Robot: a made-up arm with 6 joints.
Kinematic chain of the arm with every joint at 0, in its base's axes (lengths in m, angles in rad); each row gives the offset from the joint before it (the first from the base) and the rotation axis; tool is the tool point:
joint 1: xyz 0 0 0.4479 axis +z
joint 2: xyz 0 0 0 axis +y
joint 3: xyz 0 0 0.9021 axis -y
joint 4: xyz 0 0 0 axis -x
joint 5: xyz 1.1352 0 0 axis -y
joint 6: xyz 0 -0.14 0 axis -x
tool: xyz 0 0 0
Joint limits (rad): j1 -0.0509..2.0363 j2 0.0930..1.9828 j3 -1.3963..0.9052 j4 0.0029..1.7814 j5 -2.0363..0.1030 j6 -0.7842..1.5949
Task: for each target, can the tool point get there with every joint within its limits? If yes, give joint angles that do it. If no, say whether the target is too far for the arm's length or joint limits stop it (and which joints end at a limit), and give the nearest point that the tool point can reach.
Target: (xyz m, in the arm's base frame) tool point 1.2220 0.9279 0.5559
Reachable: yes | joints 0.6685 0.6700 -0.0015 1.3606 -0.9867 -0.3088
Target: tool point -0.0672 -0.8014 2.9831
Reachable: no: too far | nearest point 0.7752 -0.1172 2.2502 | short by 1.310 m
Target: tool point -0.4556 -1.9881 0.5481
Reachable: no: joint limits stop it (at a limit: joint 2, joint 4) | nearest point -0.0723 -0.3156 0.2803 | short by 1.737 m
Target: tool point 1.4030 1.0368 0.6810
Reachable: yes | joints 0.7097 0.8317 0.4455 0.4209 -0.9065 1.3091
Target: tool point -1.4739 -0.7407 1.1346
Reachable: no: joint limits stop it (at a limit: joint 2, joint 3, joint 4) | nearest point -0.2772 -0.1393 0.3534 | short by 1.551 m
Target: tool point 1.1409 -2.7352 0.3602
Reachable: no: too far | nearest point 1.2698 -0.2049 0.3602 | short by 2.534 m
